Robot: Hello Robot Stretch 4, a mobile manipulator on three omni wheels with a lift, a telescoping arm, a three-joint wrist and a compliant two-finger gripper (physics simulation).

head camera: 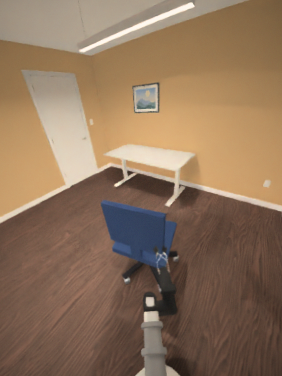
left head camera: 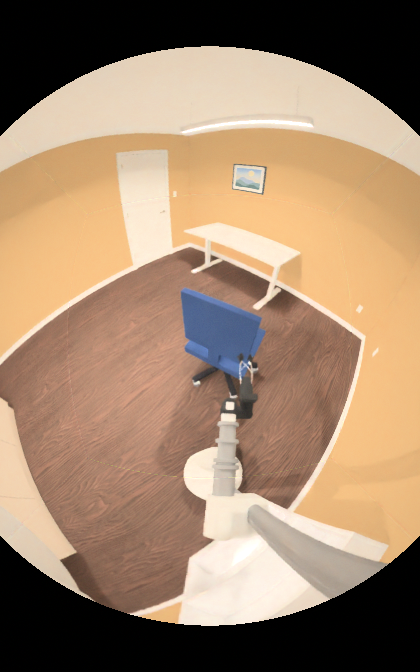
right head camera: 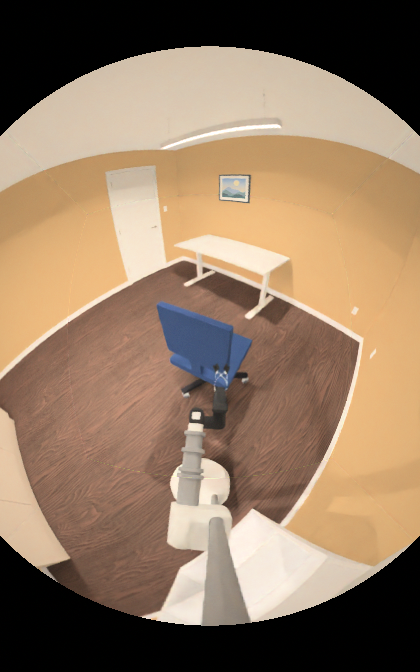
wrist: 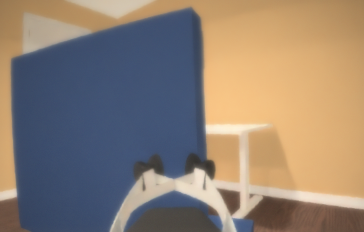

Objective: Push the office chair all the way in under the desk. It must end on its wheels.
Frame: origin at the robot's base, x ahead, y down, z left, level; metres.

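Seen in the pictures: gripper, fingertip midpoint: [head camera: 159, 246] [wrist: 174, 166].
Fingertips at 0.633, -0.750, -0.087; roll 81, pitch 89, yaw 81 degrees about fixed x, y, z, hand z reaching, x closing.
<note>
A point is followed by its place in that frame, as x, y, z.
The blue office chair [head camera: 135, 227] {0.751, -0.804, 0.057} [left head camera: 220, 325] [right head camera: 195, 340] [wrist: 105, 125] {0.734, -0.797, 0.023} stands upright on its wheeled black base, its backrest towards me. It is well out in front of the white desk [head camera: 150, 155] {2.456, -0.693, -0.212} [left head camera: 245, 243] [right head camera: 235, 253] [wrist: 235, 129] {1.917, -0.693, -0.501}, with floor between them. My gripper [head camera: 160, 249] {0.633, -0.750, -0.087} [left head camera: 246, 358] [right head camera: 221, 368] [wrist: 174, 166] {0.633, -0.750, -0.087} is partly open, with nothing between its fingertips. It is at the near side of the backrest, by its lower right part. In the wrist view the backrest fills the space behind both fingertips. I cannot tell whether they touch it.
The desk stands by the orange back wall [head camera: 225, 125] {2.227, -1.150, -1.311}, its T-shaped legs on the dark wood floor [head camera: 60, 280] {0.831, 0.026, 0.937}. A white door [head camera: 60, 125] {3.029, -1.238, 1.452} is in the left wall. A pale block-like surface [left head camera: 10, 460] [right head camera: 15, 490] is at the left edge of both side head views.
</note>
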